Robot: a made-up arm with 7 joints.
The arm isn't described. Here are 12 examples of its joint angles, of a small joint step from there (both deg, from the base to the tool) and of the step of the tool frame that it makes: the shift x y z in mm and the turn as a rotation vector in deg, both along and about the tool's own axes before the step.
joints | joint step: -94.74 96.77 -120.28 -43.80 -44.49 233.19 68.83 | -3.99 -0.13 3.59 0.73 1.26 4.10 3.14
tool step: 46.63 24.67 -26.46 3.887 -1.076 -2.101
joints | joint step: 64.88 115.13 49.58 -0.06 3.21 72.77 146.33 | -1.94 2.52 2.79 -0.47 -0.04 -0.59 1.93
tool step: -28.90 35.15 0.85 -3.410 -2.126 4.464
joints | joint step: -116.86 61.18 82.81 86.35 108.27 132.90 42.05 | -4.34 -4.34 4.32 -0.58 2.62 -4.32 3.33
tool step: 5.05 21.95 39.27 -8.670 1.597 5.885
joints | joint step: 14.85 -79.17 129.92 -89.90 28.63 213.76 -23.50 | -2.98 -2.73 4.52 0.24 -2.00 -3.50 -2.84
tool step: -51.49 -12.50 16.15 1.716 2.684 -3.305
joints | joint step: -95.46 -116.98 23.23 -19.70 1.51 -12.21 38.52 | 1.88 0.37 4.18 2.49 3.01 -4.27 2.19
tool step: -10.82 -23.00 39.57 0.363 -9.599 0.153
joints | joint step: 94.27 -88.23 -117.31 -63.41 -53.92 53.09 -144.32 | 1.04 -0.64 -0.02 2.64 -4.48 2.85 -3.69
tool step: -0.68 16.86 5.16 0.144 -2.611 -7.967
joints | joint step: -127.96 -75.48 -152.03 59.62 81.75 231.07 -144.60 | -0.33 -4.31 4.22 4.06 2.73 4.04 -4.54
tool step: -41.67 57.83 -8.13 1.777 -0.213 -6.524
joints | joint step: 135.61 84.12 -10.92 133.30 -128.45 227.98 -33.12 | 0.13 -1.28 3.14 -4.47 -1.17 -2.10 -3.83
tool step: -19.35 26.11 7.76 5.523 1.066 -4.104
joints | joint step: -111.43 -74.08 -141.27 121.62 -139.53 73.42 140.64 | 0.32 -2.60 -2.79 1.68 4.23 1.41 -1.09
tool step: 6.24 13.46 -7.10 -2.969 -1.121 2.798
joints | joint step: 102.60 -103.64 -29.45 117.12 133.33 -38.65 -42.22 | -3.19 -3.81 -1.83 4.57 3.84 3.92 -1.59
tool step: -21.26 28.59 -67.81 -1.821 13.270 0.499
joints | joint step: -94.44 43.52 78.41 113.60 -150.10 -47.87 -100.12 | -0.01 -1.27 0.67 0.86 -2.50 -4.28 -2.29
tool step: 4.03 -4.45 -0.37 2.854 -0.157 -0.754
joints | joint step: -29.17 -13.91 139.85 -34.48 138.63 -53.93 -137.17 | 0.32 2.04 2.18 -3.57 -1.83 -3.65 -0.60
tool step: -1.03 3.34 19.27 3.855 2.924 -2.285
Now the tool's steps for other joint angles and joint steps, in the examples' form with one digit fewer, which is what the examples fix.
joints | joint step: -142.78 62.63 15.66 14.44 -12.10 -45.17 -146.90 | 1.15 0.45 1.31 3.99 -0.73 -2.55 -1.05
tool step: -12.5 3.1 24.2 2.64 5.21 -2.25
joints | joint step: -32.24 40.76 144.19 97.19 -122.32 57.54 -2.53 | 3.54 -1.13 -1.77 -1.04 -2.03 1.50 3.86
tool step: -10.3 20.5 -31.0 -4.46 0.30 2.75
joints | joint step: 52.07 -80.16 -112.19 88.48 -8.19 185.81 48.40 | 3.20 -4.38 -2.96 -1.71 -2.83 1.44 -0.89
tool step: 23.2 -38.9 50.6 9.47 0.43 -3.67
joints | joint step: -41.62 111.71 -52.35 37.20 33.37 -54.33 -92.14 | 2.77 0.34 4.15 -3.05 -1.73 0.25 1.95
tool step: -11.2 -1.4 -9.5 -1.20 0.35 -0.14
